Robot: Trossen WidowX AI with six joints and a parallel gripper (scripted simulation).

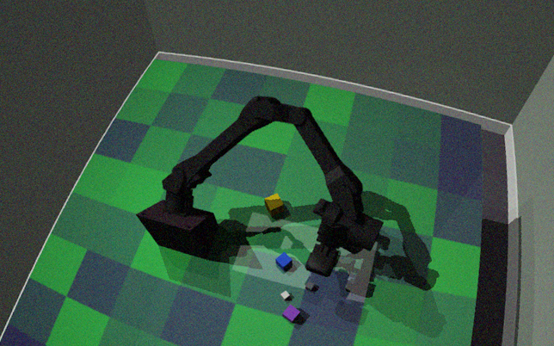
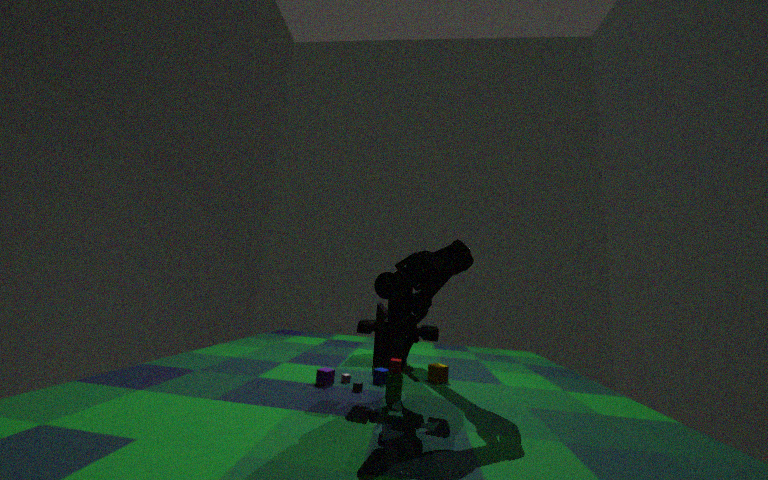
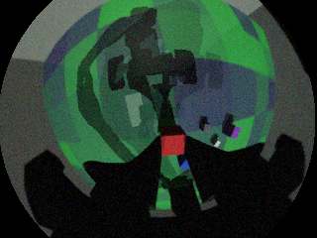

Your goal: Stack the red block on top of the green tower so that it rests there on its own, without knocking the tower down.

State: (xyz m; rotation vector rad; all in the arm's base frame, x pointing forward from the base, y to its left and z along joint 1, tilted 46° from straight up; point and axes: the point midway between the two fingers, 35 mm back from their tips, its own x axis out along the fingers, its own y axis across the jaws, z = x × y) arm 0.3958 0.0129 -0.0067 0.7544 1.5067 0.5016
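My gripper tip is 10 mm below the red block. Round my gripper tip: blue block 110 mm behind, 40 mm to the right, 50 mm below; small dark block 30 mm behind, 90 mm to the right, 50 mm below; small white block 80 mm behind, 130 mm to the right, 50 mm below.
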